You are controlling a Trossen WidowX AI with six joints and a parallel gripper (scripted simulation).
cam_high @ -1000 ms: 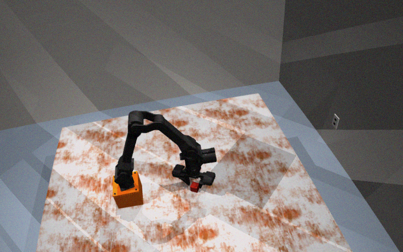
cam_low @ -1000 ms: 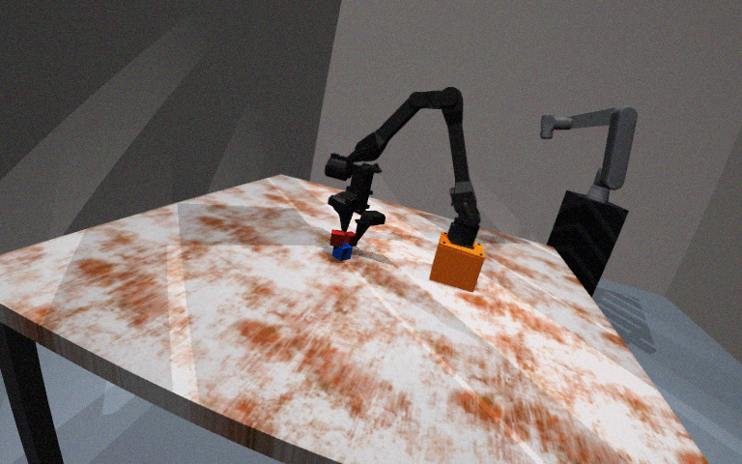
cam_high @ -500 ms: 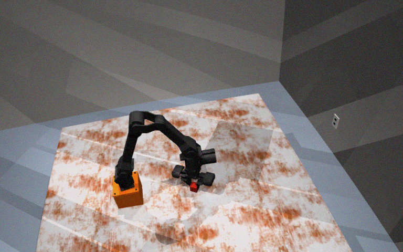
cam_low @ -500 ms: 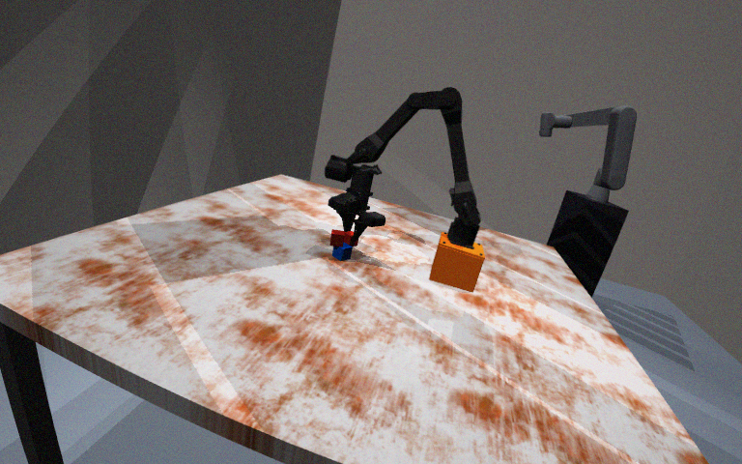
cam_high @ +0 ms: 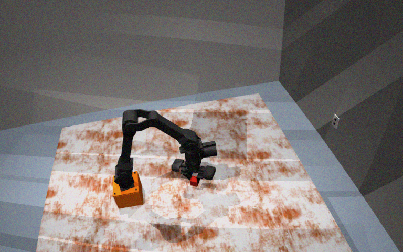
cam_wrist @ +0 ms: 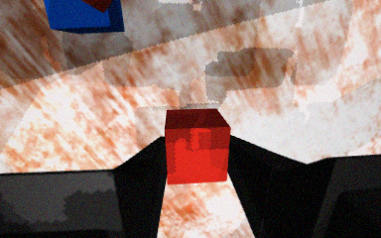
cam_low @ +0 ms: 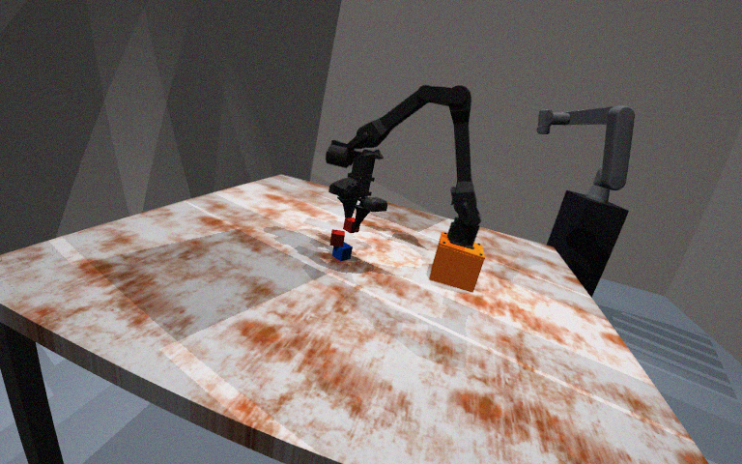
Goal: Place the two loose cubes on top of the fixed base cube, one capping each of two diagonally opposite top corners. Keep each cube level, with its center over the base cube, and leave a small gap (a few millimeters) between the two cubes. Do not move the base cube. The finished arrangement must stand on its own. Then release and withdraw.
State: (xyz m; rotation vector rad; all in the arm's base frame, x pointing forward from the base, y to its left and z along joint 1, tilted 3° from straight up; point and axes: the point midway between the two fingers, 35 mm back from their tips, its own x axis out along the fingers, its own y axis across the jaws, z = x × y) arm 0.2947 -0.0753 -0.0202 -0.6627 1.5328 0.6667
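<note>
Now: gripper tip 11 cm to the right of the blue cube, 4 cm above it and 1 cm short of it.
</note>
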